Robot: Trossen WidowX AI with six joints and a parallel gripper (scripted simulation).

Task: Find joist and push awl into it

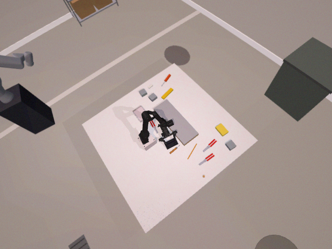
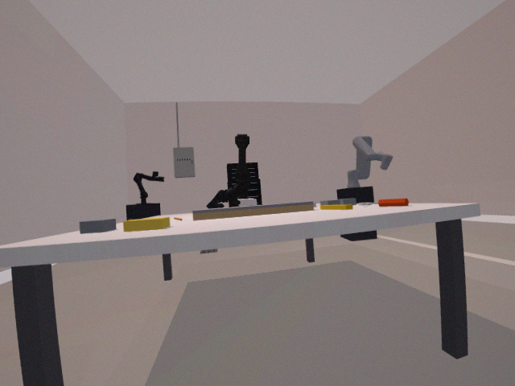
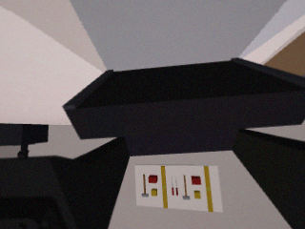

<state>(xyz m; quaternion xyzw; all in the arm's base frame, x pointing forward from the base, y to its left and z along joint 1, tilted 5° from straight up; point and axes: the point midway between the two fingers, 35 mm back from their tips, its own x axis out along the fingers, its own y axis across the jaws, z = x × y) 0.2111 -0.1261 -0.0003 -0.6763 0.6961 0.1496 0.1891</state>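
My gripper tip is now 2 cm short of the stud finder and 1 cm above it. From my gripper tip the other things lie so: orange pencil 14 cm to the right, 14 cm ahead, 6 cm below; awl 6 cm below, 4 cm to the right, 2 cm ahead; square light 3 cm ahead, 1 cm to the right.
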